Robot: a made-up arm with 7 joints.
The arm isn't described. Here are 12 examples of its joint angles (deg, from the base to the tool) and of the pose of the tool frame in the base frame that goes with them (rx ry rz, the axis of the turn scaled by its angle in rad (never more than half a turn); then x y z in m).
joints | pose
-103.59 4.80 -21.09 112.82 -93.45 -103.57 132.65 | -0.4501 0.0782 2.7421 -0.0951 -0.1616 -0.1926
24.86 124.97 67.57 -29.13 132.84 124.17 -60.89 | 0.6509 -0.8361 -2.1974 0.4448 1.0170 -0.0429
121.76 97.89 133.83 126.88 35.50 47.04 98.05 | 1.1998 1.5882 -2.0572 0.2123 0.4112 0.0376
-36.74 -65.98 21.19 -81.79 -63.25 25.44 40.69 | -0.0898 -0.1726 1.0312 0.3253 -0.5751 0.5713
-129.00 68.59 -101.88 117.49 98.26 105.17 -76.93 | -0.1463 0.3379 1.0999 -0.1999 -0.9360 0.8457
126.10 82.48 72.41 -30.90 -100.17 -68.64 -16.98 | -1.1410 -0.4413 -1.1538 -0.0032 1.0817 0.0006
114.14 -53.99 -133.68 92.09 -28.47 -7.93 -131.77 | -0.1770 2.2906 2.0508 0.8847 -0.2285 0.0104
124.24 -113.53 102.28 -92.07 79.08 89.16 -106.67 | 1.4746 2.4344 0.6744 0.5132 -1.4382 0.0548
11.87 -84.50 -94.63 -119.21 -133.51 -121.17 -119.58 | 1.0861 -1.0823 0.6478 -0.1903 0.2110 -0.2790
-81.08 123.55 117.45 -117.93 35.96 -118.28 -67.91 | -0.4754 -0.2243 2.3187 -0.2638 -0.1892 0.6863
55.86 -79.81 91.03 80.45 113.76 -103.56 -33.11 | -1.3699 -0.4032 -0.6936 -0.3267 -0.3487 -0.0670
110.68 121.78 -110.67 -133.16 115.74 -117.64 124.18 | 1.7015 2.4238 -0.5939 0.1989 -0.5047 0.1473
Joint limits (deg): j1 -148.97..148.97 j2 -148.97..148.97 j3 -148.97..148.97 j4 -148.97..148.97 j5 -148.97..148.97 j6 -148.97..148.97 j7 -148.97..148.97
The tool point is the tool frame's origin. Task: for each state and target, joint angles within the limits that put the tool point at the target. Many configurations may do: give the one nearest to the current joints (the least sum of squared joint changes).
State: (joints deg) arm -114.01 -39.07 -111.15 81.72 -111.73 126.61 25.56
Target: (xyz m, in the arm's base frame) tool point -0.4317 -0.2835 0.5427
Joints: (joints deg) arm -84.91 -37.89 -94.36 52.95 -122.61 113.91 34.04
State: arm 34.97 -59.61 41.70 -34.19 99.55 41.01 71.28
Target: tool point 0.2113 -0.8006 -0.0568
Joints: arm 15.18 -113.26 49.66 -18.75 98.73 37.06 104.45
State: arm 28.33 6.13 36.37 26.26 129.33 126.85 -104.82
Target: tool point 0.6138 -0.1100 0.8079
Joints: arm 35.26 13.62 44.78 40.34 129.46 148.97 -105.19
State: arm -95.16 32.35 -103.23 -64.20 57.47 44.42 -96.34
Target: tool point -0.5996 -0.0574 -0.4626
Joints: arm -86.06 29.79 -106.50 -42.51 73.11 -7.93 -115.34
